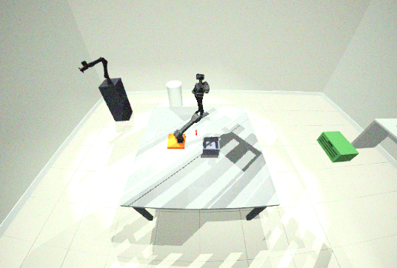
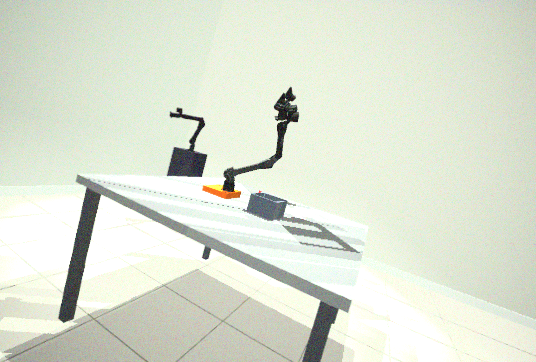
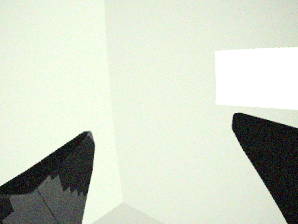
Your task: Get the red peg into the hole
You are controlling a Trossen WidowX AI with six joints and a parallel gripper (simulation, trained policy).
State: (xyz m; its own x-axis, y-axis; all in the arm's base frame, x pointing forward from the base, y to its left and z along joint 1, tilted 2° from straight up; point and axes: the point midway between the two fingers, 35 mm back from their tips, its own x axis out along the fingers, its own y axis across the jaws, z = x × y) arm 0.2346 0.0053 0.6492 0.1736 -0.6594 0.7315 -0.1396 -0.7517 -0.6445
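Now: gripper tip 68 cm above the red peg, 14 cm to the right of it and 4 cm past it. The rest, counted from my gripper tip: grey box 69 cm below, 8 cm ahead, 7 cm to the right.
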